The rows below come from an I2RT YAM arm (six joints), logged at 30 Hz.
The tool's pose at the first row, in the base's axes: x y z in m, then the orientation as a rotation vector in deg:
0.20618, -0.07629, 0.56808, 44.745, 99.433, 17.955
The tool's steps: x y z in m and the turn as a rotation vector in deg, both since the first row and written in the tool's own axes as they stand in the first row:
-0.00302, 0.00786, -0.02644, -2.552, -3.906, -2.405
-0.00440, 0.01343, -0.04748, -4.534, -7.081, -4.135
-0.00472, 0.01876, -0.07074, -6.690, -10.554, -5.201
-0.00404, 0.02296, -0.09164, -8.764, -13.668, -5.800
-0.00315, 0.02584, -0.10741, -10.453, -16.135, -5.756
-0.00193, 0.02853, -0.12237, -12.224, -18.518, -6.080
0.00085, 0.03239, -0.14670, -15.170, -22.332, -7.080
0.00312, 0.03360, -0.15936, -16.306, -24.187, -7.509
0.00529, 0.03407, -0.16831, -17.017, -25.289, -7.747
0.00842, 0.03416, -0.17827, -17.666, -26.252, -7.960
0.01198, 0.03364, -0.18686, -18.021, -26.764, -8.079
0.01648, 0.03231, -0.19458, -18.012, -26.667, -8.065
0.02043, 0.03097, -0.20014, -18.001, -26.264, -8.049
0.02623, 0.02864, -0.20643, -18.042, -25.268, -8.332
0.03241, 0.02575, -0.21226, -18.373, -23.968, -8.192
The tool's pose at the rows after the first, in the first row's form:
0.18461, -0.06759, 0.58321, 40.924, 95.866, 16.774
0.16708, -0.06051, 0.59408, 38.113, 92.891, 15.893
0.14726, -0.05253, 0.60472, 35.789, 89.365, 15.466
0.12913, -0.04517, 0.61320, 33.926, 86.048, 15.422
0.11530, -0.03959, 0.61915, 32.862, 83.250, 15.748
0.10212, -0.03408, 0.62449, 31.427, 80.615, 15.926
0.08041, -0.02500, 0.63228, 28.663, 76.498, 15.968
0.06873, -0.02034, 0.63525, 27.575, 74.567, 15.789
0.06027, -0.01696, 0.63670, 26.920, 73.403, 15.720
0.05062, -0.01307, 0.63752, 26.324, 72.379, 15.676
0.04198, -0.00960, 0.63724, 25.997, 71.833, 15.657
0.03376, -0.00629, 0.63551, 26.013, 71.920, 15.699
0.02761, -0.00373, 0.63351, 26.025, 72.289, 15.869
0.02021, -0.00058, 0.62977, 25.743, 73.268, 16.140
0.01300, 0.00232, 0.62528, 25.599, 74.313, 17.024

